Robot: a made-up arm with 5 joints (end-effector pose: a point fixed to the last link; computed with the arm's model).
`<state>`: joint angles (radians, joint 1 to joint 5).
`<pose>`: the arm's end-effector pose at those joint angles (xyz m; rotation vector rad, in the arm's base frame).
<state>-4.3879 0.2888 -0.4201 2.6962 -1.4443</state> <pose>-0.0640 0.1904 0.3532 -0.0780 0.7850 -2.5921</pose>
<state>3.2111 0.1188 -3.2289 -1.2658 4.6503</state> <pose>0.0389 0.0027 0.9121 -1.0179 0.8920 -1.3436</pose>
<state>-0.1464 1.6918 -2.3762 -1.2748 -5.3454</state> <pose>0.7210 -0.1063 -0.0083 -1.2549 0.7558 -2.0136</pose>
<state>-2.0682 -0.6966 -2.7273 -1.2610 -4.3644</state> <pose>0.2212 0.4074 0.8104 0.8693 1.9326 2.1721</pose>
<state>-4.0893 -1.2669 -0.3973 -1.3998 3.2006</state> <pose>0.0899 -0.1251 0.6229 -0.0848 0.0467 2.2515</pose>
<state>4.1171 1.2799 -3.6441 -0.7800 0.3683</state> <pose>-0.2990 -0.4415 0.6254 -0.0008 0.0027 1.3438</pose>
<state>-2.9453 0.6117 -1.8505 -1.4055 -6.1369</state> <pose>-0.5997 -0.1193 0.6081 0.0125 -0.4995 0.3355</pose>
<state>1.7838 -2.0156 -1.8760 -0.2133 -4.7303</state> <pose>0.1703 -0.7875 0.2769 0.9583 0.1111 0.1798</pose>
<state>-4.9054 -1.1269 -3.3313 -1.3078 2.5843</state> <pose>-0.1258 -0.6437 0.3717 2.1851 -1.5054 0.2799</pose>
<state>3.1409 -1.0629 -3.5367 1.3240 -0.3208</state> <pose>0.7371 -0.0005 0.5484 -0.0214 0.1329 -0.3210</pose>
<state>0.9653 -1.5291 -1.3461 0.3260 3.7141</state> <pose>-0.2416 -0.3490 0.7510 -0.1275 0.6408 1.4888</pose>
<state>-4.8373 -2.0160 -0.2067 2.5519 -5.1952</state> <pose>-0.0232 -0.1851 0.2364 2.7790 0.5027 -0.1403</pose>
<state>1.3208 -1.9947 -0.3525 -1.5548 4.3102</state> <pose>-0.0927 -0.3632 0.3978 0.0750 -0.9835 2.3380</pose>
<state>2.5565 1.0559 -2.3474 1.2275 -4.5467</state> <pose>-0.6764 0.4481 0.2546 -2.8315 -1.2307 0.0538</pose>
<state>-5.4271 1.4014 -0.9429 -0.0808 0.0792</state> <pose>0.2626 0.3026 -0.2099 2.7115 1.1096 -0.4998</pose>
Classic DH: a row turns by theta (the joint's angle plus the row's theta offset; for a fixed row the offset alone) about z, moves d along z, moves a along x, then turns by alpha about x. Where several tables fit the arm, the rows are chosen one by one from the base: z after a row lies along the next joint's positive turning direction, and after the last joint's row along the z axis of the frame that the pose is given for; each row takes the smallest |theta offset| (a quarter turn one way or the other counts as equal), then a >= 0, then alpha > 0; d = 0 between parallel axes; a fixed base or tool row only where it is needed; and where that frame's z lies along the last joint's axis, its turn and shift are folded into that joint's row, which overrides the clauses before.
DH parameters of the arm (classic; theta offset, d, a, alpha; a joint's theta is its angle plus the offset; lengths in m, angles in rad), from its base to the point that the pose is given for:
joint 1: 0 0.218 0 -1.5708
joint 2: -1.3841 0 0.4417 0
joint 3: -0.4102 0 -0.3159 0
joint 4: -1.3473 0 -0.072 1.5708
joint 5: 3.1416 0.093 0 0

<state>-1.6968 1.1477 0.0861 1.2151 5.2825</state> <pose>-0.0059 -0.0467 0.1791 -0.6564 0.2382 0.4261</pose>
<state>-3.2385 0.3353 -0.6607 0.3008 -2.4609</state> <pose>-0.4572 0.0444 0.2402 2.9004 -1.1882 -0.0369</pose>
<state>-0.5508 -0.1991 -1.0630 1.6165 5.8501</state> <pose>0.2936 -0.1803 0.5206 -2.9334 0.1729 0.4638</pose>
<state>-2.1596 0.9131 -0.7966 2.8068 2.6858</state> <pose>-0.1871 -0.2802 0.1795 -0.2222 -0.1945 -2.6019</pose>
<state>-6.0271 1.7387 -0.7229 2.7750 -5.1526</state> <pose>0.1820 0.0477 -0.0396 -0.6682 0.3123 -1.6859</pose>
